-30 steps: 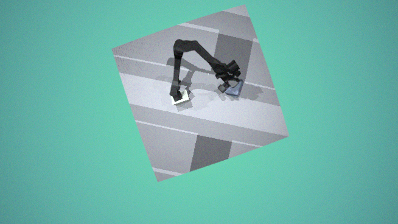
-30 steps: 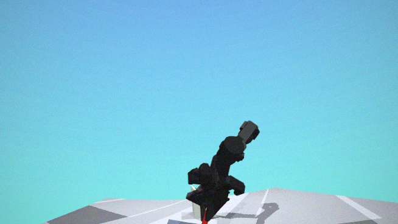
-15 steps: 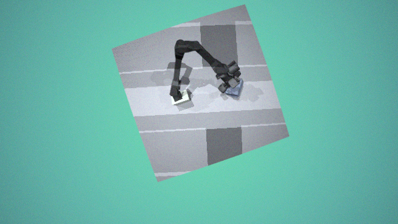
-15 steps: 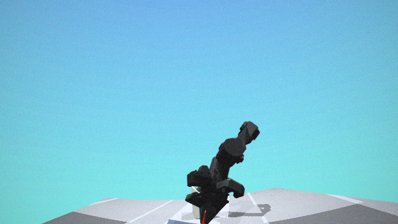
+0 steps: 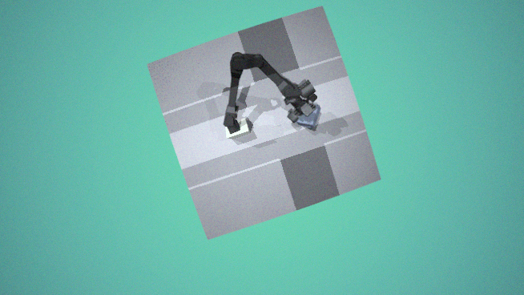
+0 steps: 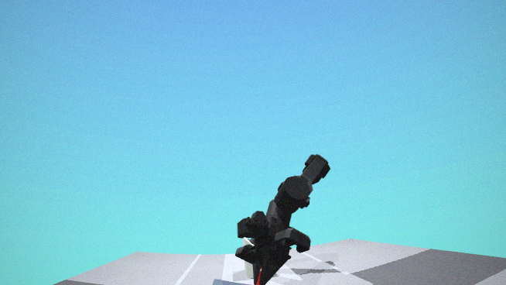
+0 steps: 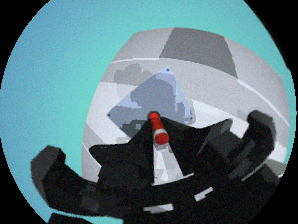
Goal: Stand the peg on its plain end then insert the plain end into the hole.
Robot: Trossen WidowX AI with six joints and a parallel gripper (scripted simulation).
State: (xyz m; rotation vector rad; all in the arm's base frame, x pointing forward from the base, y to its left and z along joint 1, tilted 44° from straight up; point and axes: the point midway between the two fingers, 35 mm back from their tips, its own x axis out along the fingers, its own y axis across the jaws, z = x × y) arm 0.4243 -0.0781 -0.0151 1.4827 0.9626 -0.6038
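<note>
My gripper tip is now 1 cm past the red peg, 1 cm to the right of it and 1 cm below it. From my gripper tip the other things lie so: sloped blue-grey panel: 2 cm ahead, 2 cm to the right, 4 cm below.
</note>
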